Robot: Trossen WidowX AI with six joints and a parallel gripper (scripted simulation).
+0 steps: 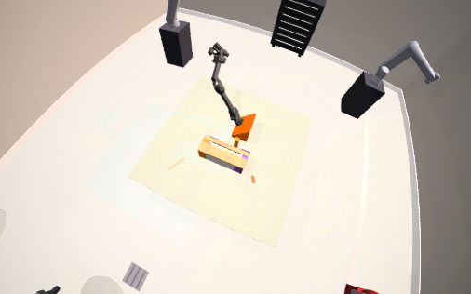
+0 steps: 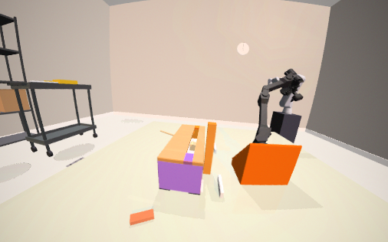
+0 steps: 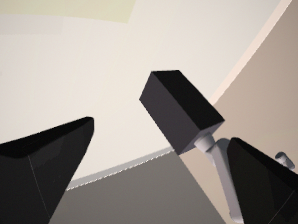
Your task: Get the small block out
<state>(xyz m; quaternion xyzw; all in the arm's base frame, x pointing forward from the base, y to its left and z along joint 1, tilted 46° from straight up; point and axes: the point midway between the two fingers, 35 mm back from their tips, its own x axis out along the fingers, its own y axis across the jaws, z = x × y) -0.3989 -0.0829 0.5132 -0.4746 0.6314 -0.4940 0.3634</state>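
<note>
Right now my gripper tip is 710 mm short of the box, 430 mm to the right of it and 290 mm above it. Round my gripper tip: tan block: 720 mm ahead, 440 mm to the left, 260 mm below; flat orange piece: 830 mm ahead, 730 mm to the left, 340 mm below; thin stick: 950 mm ahead, 100 mm to the left, 350 mm below.
</note>
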